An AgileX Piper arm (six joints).
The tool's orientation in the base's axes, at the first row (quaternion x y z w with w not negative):
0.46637, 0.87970, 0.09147, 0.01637
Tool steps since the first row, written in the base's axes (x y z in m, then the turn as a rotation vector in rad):
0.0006, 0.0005, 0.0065, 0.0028, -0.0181, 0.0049
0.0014, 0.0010, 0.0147, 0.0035, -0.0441, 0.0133
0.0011, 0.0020, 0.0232, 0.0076, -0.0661, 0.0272
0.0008, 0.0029, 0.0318, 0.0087, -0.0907, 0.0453
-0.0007, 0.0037, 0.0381, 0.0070, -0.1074, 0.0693
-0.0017, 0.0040, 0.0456, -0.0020, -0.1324, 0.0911
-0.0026, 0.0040, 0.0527, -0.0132, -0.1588, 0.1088
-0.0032, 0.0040, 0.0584, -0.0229, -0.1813, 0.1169
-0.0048, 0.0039, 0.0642, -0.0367, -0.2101, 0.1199
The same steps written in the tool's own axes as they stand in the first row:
0.0004, 0.0019, -0.0062, -0.0162, -0.0068, -0.0071
0.0009, 0.0043, -0.0141, -0.0375, -0.0190, -0.0191
0.0023, 0.0061, -0.0224, -0.0572, -0.0252, -0.0355
0.0037, 0.0078, -0.0307, -0.0770, -0.0346, -0.0567
0.0056, 0.0082, -0.0370, -0.0885, -0.0410, -0.0829
0.0068, 0.0088, -0.0444, -0.1028, -0.0582, -0.1090
0.0077, 0.0094, -0.0515, -0.1172, -0.0787, -0.1316
0.0084, 0.0099, -0.0572, -0.1298, -0.0975, -0.1439
0.0095, 0.0095, -0.0631, -0.1455, -0.1241, -0.1526

